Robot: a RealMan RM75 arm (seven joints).
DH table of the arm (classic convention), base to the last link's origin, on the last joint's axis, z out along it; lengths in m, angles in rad. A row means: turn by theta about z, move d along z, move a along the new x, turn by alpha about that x. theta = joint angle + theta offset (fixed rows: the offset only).
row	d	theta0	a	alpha
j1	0.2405	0	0	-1.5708
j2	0	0	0	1.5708
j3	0.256	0	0	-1.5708
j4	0	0	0	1.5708
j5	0.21	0	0	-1.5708
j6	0	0	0	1.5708
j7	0.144	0	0	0
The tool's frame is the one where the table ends.
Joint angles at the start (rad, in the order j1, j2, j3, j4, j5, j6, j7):
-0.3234, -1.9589, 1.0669, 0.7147, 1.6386, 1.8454, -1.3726
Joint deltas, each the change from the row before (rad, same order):
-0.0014, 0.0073, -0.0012, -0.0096, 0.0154, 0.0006, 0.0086
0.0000, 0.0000, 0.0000, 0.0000, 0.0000, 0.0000, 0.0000
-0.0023, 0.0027, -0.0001, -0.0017, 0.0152, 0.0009, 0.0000
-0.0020, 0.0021, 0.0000, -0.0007, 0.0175, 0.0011, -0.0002
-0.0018, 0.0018, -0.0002, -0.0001, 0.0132, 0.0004, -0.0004
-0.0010, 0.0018, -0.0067, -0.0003, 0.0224, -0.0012, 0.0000
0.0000, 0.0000, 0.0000, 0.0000, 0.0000, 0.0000, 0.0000
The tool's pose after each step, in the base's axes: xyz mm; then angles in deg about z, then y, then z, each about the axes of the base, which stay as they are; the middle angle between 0 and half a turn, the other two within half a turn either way. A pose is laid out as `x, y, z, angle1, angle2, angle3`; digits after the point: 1 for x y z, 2 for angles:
-271.3, 256.0, 27.8, 168.15, 145.89, 8.63
-271.3, 256.0, 27.8, 168.15, 145.89, 8.63
-272.8, 255.5, 27.5, 167.37, 146.74, 7.91
-274.4, 254.7, 27.0, 166.43, 147.69, 7.03
-275.6, 254.4, 26.8, 165.76, 148.42, 6.38
-278.3, 253.8, 26.9, 165.30, 149.49, 6.13
-278.3, 253.8, 26.9, 165.30, 149.49, 6.13

